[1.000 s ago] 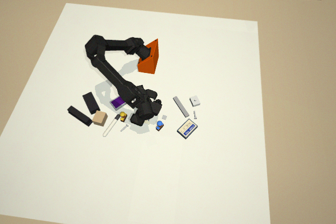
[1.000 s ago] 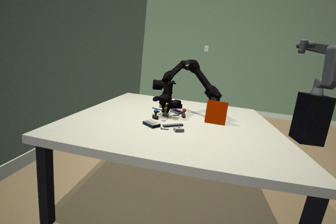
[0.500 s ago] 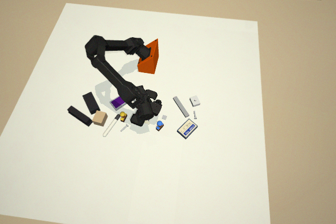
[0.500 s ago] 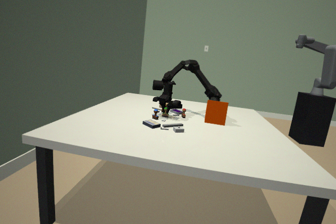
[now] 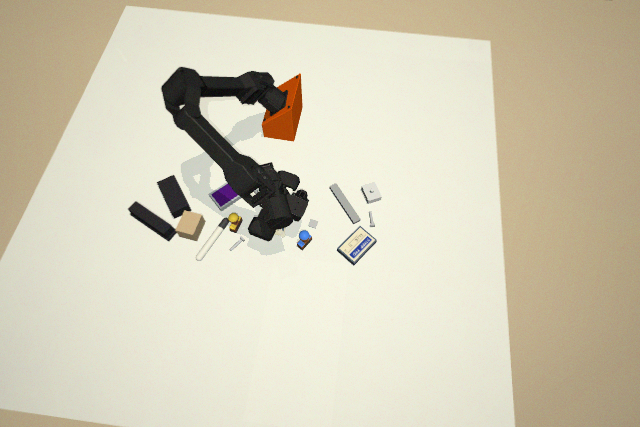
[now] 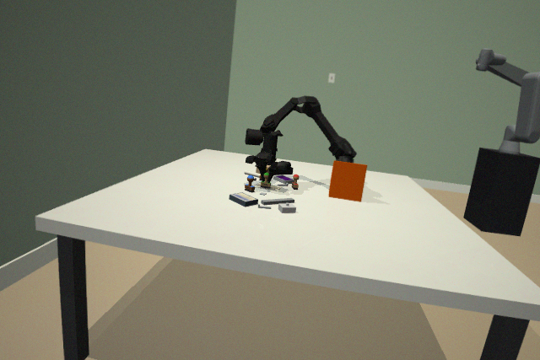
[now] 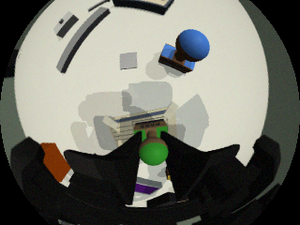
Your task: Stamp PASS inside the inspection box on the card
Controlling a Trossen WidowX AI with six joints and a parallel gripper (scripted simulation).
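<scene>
Right now the green-knobbed stamp is right at my gripper tip. Also, from my gripper tip: cream card 1 cm behind, 1 cm to the right, 3 cm below; then blue-knob stamp 5 cm ahead, 8 cm to the left; then yellow stamp 2 cm ahead, 11 cm to the right.
</scene>
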